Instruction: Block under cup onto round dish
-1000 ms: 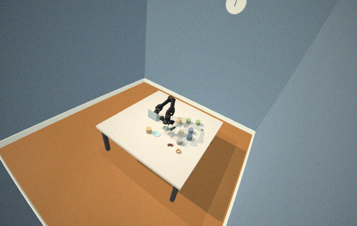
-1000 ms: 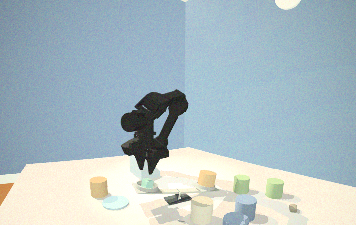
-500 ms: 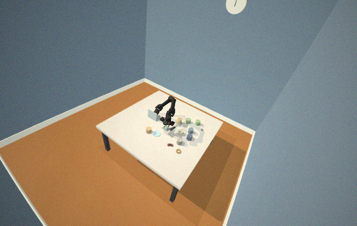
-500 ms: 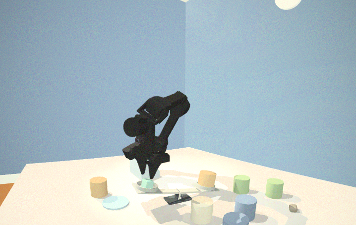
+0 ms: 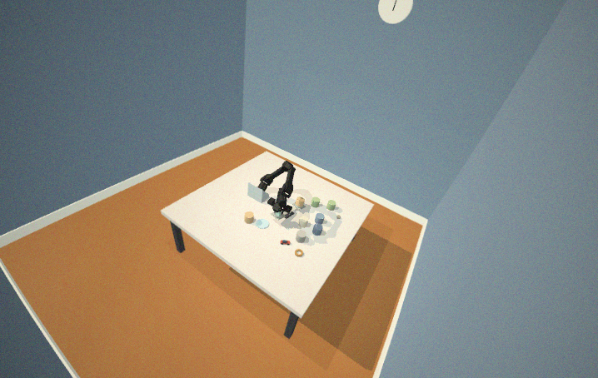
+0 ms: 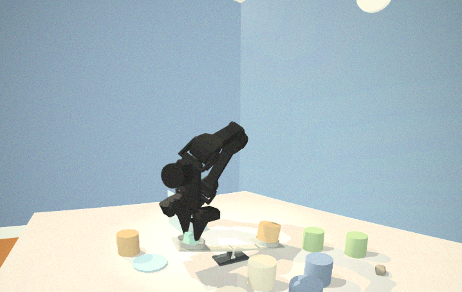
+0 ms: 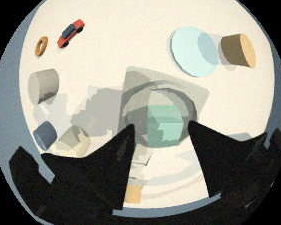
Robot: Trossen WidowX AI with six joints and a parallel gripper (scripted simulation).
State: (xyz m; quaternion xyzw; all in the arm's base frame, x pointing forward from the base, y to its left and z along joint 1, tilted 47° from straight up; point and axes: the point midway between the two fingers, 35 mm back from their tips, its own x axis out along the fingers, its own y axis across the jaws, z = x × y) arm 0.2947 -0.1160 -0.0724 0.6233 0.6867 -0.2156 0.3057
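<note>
The teal block is right at my gripper tip. Round my gripper tip: round light-blue dish: 10 cm to the right, 9 cm below, 7 cm behind; then orange cup: 17 cm behind, 16 cm to the right, 5 cm below; then red toy car: 18 cm ahead, 14 cm to the right, 8 cm below.
</note>
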